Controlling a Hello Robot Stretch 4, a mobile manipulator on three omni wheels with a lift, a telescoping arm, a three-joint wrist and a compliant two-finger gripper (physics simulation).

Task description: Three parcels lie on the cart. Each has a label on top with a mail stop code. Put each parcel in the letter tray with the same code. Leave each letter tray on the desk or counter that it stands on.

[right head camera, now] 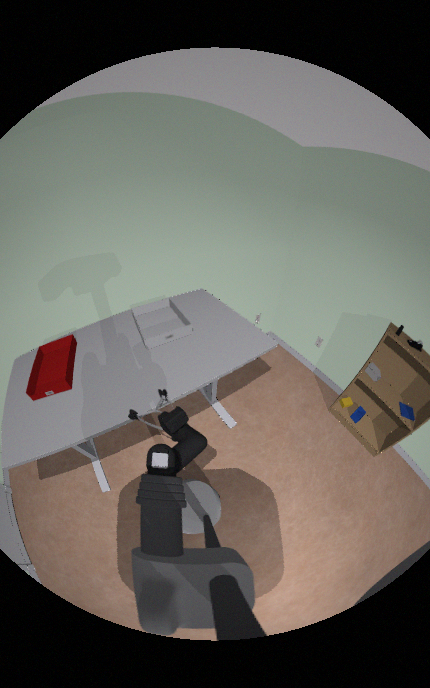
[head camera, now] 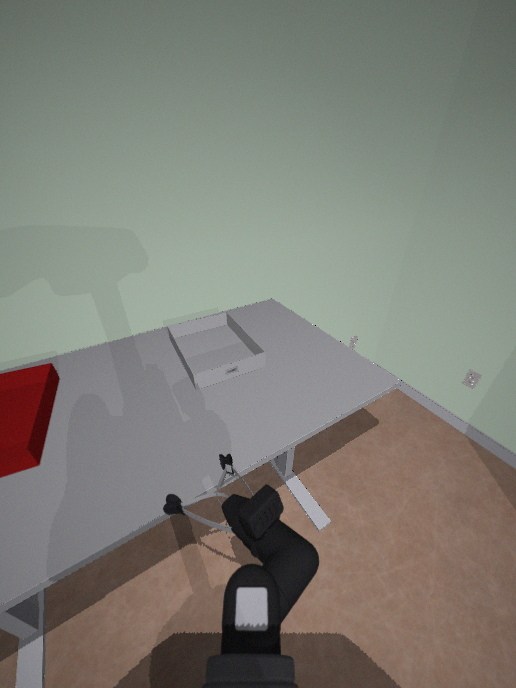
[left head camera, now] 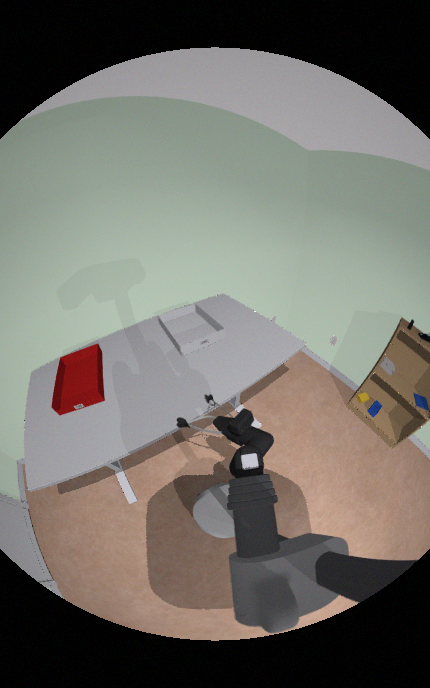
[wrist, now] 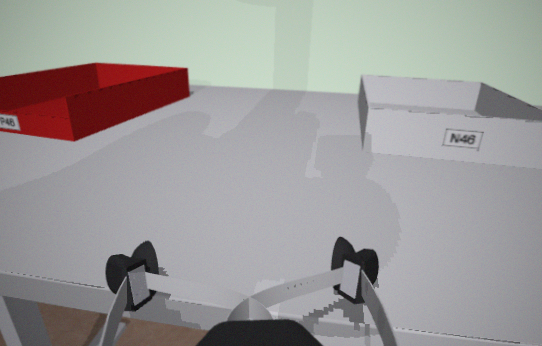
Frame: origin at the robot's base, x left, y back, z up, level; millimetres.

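Seen in the pictures: gripper, fingertip midpoint: [right head camera: 145,401] [head camera: 196,477] [left head camera: 191,408] [wrist: 245,262]; robot's base, origin of the base link: [right head camera: 191,505] [left head camera: 222,509].
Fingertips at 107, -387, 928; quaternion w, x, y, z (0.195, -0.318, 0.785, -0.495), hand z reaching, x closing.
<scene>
Pixels of each thing's middle, then the offset from my fingertips to it, as dx, dy, dz. Level surfaces: height alone.
- red letter tray, body centre: [wrist: 87,91] [left head camera: 78,376] [right head camera: 52,364] +569, -143, +23
- grey desk, its level: dz -10
- pale grey letter tray, body centre: [wrist: 434,109] [head camera: 213,345] [left head camera: 188,325] [right head camera: 158,319] +25, -503, +22
A red letter tray [head camera: 24,416] [left head camera: 78,380] [right head camera: 52,367] [wrist: 130,107] stands on the left part of the grey desk [head camera: 311,383] [left head camera: 253,350] [right head camera: 223,337] [wrist: 250,215]. Its label, partly cut off in the wrist view, seems to read P46. A pale grey letter tray [head camera: 213,377] [left head camera: 192,348] [right head camera: 162,339] [wrist: 410,132], labelled N46, stands on the right part near the wall. No parcel shows in either tray. My gripper [head camera: 199,482] [left head camera: 195,410] [right head camera: 147,403] [wrist: 245,262] is open and empty, with its fingertips over the desk's front edge. The cart and parcels do not show.
A wooden shelf unit [left head camera: 400,394] [right head camera: 384,404] with blue and yellow things stands at the right wall. Desk feet [head camera: 308,502] [left head camera: 125,487] [right head camera: 100,475] reach out under the front edge. The green wall [head camera: 194,194] rises behind the desk.
</scene>
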